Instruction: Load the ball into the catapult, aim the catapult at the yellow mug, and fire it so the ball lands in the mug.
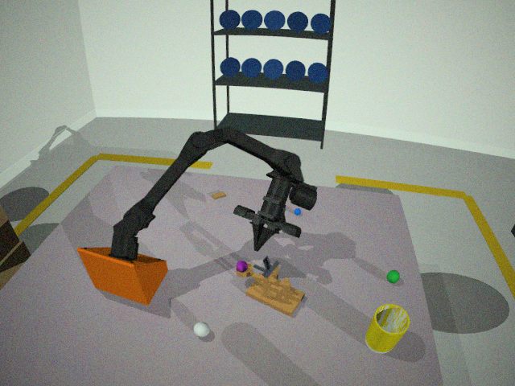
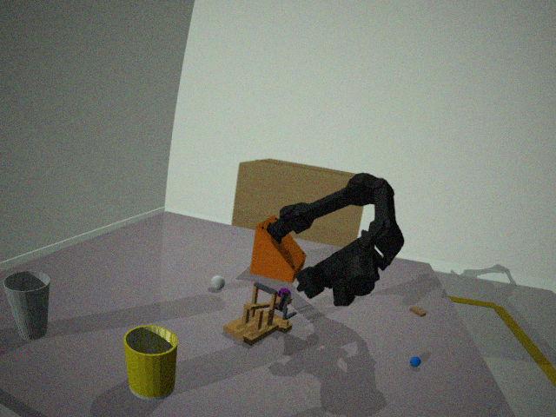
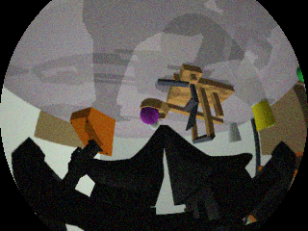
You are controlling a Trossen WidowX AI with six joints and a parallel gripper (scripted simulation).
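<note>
Right now the purple ball is 40 mm behind my gripper tip, 30 mm to the right of it and 30 mm below it. Round my gripper tip: wooden catapult: 30 mm ahead, 50 mm to the right, 40 mm below; then white ball: 120 mm behind, 220 mm to the right, 70 mm below; then small blue ball: 130 mm ahead, 290 mm to the left, 80 mm below.
</note>
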